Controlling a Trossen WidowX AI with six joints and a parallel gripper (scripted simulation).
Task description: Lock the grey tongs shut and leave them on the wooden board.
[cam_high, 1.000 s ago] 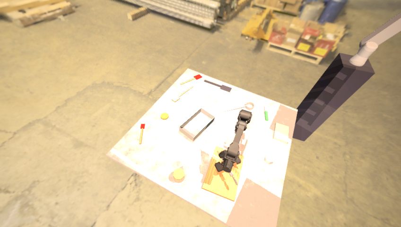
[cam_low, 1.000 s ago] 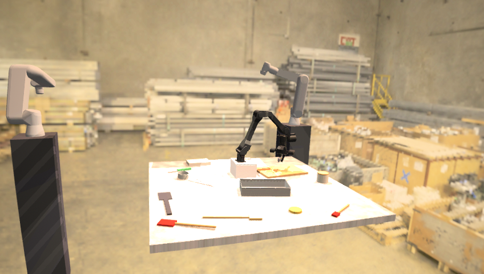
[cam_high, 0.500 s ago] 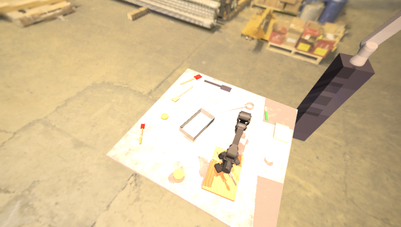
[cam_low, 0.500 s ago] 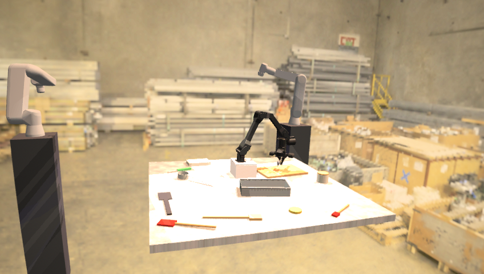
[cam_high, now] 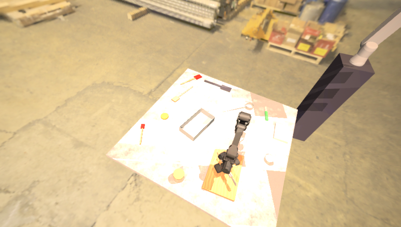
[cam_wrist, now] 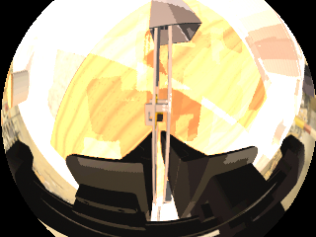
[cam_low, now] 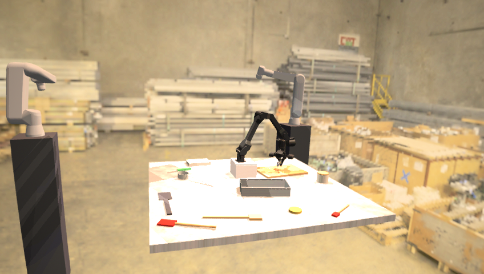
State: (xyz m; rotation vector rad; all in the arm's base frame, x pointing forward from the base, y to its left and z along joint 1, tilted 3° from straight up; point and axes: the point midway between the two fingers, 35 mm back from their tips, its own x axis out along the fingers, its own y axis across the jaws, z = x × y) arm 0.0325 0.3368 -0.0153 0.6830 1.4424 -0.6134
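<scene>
Now: gripper tip 40 mm above the wooden board. Also, from my gripper tip: roasting tin 340 mm to the right, 330 mm ahead, 20 mm below; small red brush 760 mm ahead, 100 mm to the right, 40 mm below; white block 540 mm to the right, 410 mm behind, 30 mm below.
</scene>
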